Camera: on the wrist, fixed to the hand. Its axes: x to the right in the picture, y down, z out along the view.
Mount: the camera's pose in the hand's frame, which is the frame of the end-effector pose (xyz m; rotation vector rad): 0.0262 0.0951 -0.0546 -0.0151 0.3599 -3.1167
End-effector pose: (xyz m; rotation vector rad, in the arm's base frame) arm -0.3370 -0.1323 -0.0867 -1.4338 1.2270 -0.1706
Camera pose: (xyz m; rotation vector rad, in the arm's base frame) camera -0.4173 -0.1641 -0.1592 1.5010 1.5703 1.8778
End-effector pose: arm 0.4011 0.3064 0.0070 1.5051 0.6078 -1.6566
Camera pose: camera 0.5108 0.2896 -0.0128 0.3695 -1.4410 0.7402
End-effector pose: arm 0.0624 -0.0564 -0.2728 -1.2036 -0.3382 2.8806
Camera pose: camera 0.0900 -0.1363 -0.3474 0.0020 -0.7914 -0.0889
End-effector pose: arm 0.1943 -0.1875 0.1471 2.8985 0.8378 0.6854
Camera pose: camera 0.2380 -0.2591 0.2225 -0.8205 2.6160 0.2400
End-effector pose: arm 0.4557 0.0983 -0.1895 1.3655 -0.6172 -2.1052
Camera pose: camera 0.5161 0.0058 -0.1669 -0.6946 -1.1796 0.4762
